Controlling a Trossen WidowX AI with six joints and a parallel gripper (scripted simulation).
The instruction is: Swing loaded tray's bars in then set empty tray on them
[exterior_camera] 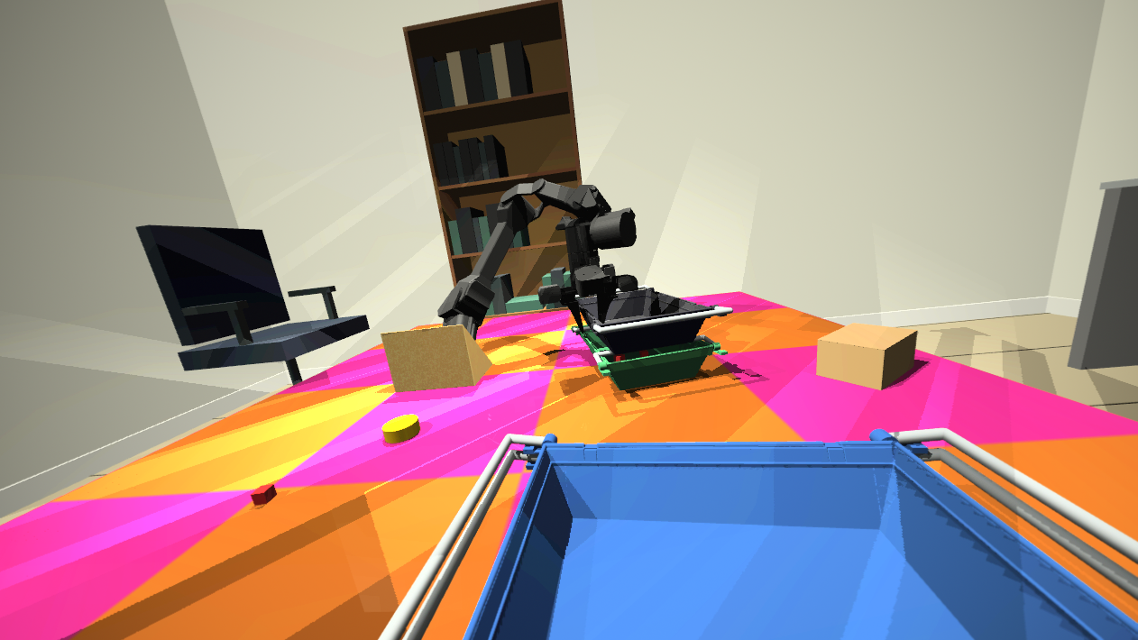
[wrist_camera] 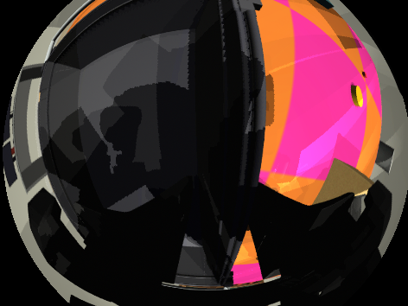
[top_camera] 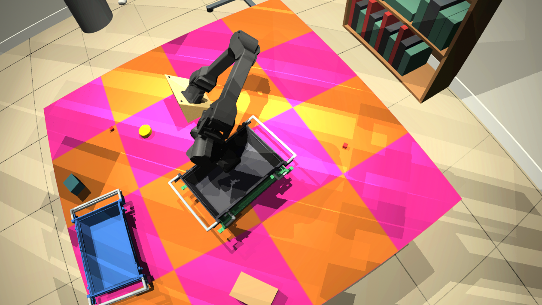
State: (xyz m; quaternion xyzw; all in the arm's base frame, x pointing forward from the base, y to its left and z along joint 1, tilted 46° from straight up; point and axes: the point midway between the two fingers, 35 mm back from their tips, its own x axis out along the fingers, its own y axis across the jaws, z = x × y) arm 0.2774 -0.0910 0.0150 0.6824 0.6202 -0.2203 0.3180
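Right now the black tray is 8 cm ahead of my gripper tip and 3 cm above it. Round my gripper tip: cyan cube 51 cm to the right, 30 cm behind, 6 cm below; then yellow disc 32 cm behind, 16 cm to the right, 7 cm below; then cardboard box 41 cm ahead, 16 cm to the right, 5 cm below.
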